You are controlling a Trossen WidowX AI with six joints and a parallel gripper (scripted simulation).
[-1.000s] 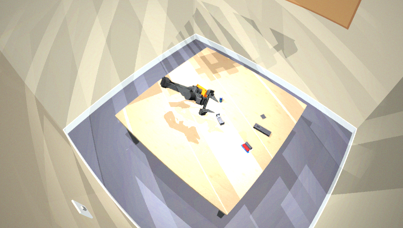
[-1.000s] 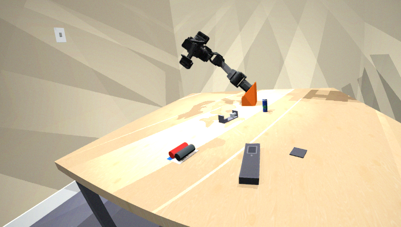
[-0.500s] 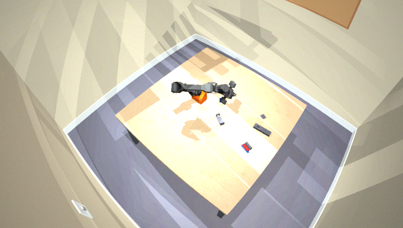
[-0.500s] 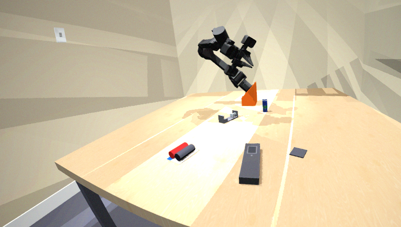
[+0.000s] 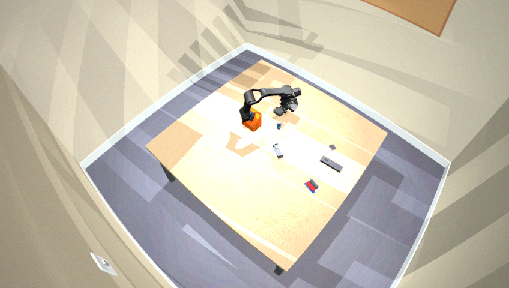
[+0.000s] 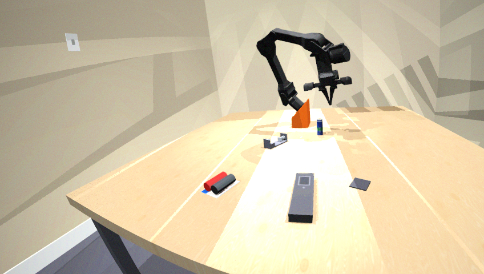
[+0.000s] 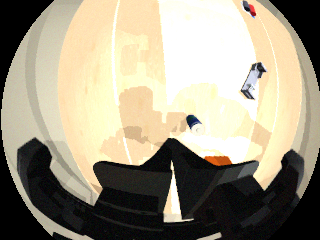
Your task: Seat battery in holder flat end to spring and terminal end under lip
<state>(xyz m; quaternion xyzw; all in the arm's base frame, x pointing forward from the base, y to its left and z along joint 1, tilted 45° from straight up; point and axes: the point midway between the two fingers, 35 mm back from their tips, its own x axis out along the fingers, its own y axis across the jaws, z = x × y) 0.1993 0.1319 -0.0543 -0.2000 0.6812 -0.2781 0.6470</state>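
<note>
The green battery lies 9 cm below my gripper tip, 5 cm to the right of it and 1 cm behind it. Round my gripper tip: white card (42 cm ahead, 30 cm to the right, 11 cm below); then remote control (45 cm ahead, 11 cm below, 9 cm to the right); then battery door (39 cm ahead, 12 cm below, 4 cm to the left).
</note>
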